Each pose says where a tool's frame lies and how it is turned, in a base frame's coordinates. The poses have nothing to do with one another.
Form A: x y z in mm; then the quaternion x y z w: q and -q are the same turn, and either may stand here.
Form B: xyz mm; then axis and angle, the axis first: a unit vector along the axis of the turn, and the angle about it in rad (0 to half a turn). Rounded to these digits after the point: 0 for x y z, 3 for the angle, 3 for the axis.
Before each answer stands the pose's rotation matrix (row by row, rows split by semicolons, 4 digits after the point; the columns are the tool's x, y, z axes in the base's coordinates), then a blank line. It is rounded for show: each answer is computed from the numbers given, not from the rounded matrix.
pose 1, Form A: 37, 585, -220, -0.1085, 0.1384, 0.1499, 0.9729
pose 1, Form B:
0.9167 -0.3217 0.2368; 0.2617 0.9315 0.2526; -0.3018 -0.1696 0.9381

37, 585, -220, -0.470, 0.599, 0.649, 0.466
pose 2, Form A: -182, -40, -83, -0.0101, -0.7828, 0.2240, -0.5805
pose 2, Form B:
-0.3259 0.2759 0.9043; -0.2442 0.8994 -0.3624; -0.9133 -0.3390 -0.2257

-182, -40, -83, 0.012, 0.961, -0.275, 1.903
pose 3, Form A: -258, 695, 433, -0.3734, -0.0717, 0.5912, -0.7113
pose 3, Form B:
0.2907 0.8946 -0.3395; -0.7875 0.0221 -0.6160; -0.5435 0.4464 0.7109

-258, 695, 433, 0.531, 0.102, -0.841, 1.559
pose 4, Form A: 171, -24, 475, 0.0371, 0.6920, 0.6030, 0.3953
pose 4, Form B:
-0.6848 -0.4253 0.5918; 0.5280 0.2701 0.8051; -0.5023 0.8638 0.0396

171, -24, 475, 0.040, 0.753, 0.656, 2.329
